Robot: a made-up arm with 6 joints. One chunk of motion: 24 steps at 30 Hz.
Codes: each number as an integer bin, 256 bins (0 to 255) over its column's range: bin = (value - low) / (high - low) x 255, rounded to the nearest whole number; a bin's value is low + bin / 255 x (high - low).
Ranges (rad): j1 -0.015..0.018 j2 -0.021..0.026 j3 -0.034..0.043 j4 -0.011..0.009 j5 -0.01..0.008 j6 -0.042..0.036
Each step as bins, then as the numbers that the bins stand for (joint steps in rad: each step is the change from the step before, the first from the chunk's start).
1 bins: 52 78 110 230 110 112
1 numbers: -0.00827 -0.00662 -0.00078 0.00704 -0.00224 -0.00774
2 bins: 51 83 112 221 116 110
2 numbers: -0.00840 -0.00570 -0.00018 0.00633 -0.00181 -0.00835
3 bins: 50 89 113 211 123 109
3 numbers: -0.00853 -0.00460 0.00012 0.00555 -0.00132 -0.00866
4 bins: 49 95 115 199 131 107
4 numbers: -0.00866 -0.00349 0.00073 0.00461 -0.00075 -0.00927
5 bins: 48 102 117 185 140 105
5 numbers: -0.00879 -0.00220 0.00133 0.00351 -0.00012 -0.00988
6 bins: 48 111 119 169 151 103
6 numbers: -0.00879 -0.00054 0.00193 0.00225 0.00066 -0.01049
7 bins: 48 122 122 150 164 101
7 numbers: -0.00879 0.00149 0.00284 0.00076 0.00158 -0.01111
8 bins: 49 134 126 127 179 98
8 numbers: -0.00866 0.00370 0.00405 -0.00104 0.00264 -0.01202
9 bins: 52 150 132 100 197 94
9 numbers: -0.00827 0.00665 0.00586 -0.00316 0.00391 -0.01325
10 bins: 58 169 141 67 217 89
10 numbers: -0.00749 0.01015 0.00858 -0.00575 0.00532 -0.01478
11 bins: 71 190 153 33 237 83
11 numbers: -0.00581 0.01402 0.01220 -0.00841 0.00673 -0.01661
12 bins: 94 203 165 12 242 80
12 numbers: -0.00284 0.01642 0.01582 -0.01006 0.00708 -0.01753
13 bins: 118 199 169 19 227 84
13 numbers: 0.00027 0.01568 0.01703 -0.00951 0.00602 -0.01631
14 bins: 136 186 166 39 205 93
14 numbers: 0.00260 0.01328 0.01613 -0.00794 0.00447 -0.01355
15 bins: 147 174 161 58 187 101
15 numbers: 0.00402 0.01107 0.01462 -0.00645 0.00320 -0.01111
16 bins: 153 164 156 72 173 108
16 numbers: 0.00480 0.00923 0.01311 -0.00535 0.00221 -0.00896
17 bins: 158 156 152 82 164 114
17 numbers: 0.00545 0.00775 0.01190 -0.00457 0.00158 -0.00713
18 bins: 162 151 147 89 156 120
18 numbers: 0.00596 0.00683 0.01039 -0.00402 0.00101 -0.00529
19 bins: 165 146 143 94 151 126
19 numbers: 0.00635 0.00591 0.00918 -0.00363 0.00066 -0.00346
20 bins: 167 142 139 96 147 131
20 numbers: 0.00661 0.00517 0.00797 -0.00347 0.00038 -0.00193
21 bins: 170 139 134 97 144 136
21 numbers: 0.00700 0.00462 0.00646 -0.00339 0.00016 -0.00040
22 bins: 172 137 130 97 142 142
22 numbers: 0.00726 0.00425 0.00525 -0.00339 0.00002 0.00144
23 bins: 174 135 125 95 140 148
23 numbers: 0.00752 0.00388 0.00375 -0.00355 -0.00012 0.00327
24 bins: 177 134 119 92 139 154
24 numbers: 0.00791 0.00370 0.00193 -0.00378 -0.00019 0.00511
